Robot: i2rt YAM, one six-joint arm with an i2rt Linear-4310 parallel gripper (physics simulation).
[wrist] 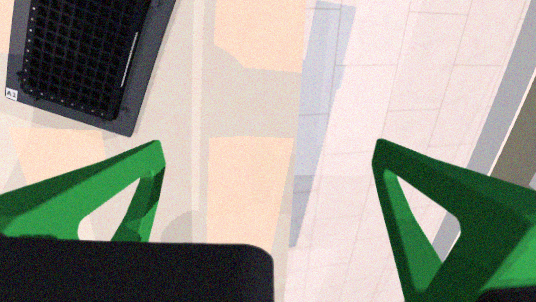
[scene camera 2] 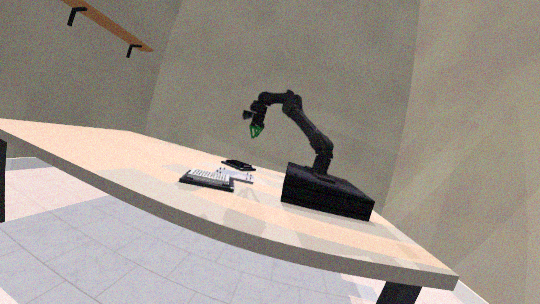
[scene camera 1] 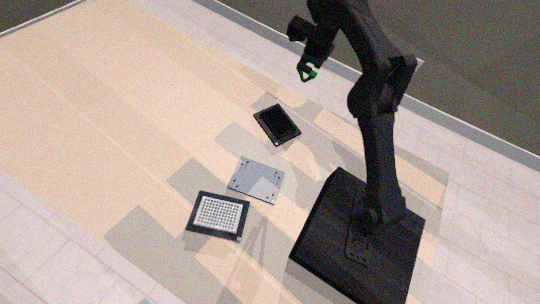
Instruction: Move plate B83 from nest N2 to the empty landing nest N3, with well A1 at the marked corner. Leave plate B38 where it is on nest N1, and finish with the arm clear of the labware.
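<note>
A black well plate point(scene camera 1: 278, 122) point(scene camera 2: 240, 164) point(wrist: 82, 50) sits on a dark nest point(scene camera 1: 277, 144) point(wrist: 145, 65) at the far side; its nest has an A1 label at one corner. A white well plate point(scene camera 1: 218, 213) point(scene camera 2: 210, 175) sits on another dark nest point(scene camera 1: 191, 227) point(scene camera 2: 207, 185) nearest the front. Between them lies an empty grey nest point(scene camera 1: 257, 180) point(scene camera 2: 241, 175) with small posts near its corners. No plate or nest number is readable. My gripper point(scene camera 1: 307, 77) point(scene camera 2: 255, 133) point(wrist: 268, 151) is open and empty, high above the far table edge, beyond the black plate.
The black arm base point(scene camera 1: 320, 235) point(scene camera 2: 325, 195) stands on the table point(scene camera 1: 90, 100) point(scene camera 2: 125, 155), to the right of the nests in both scene views. A wall shelf point(scene camera 2: 107, 25) is at the upper left of scene camera 2, far from the arm.
</note>
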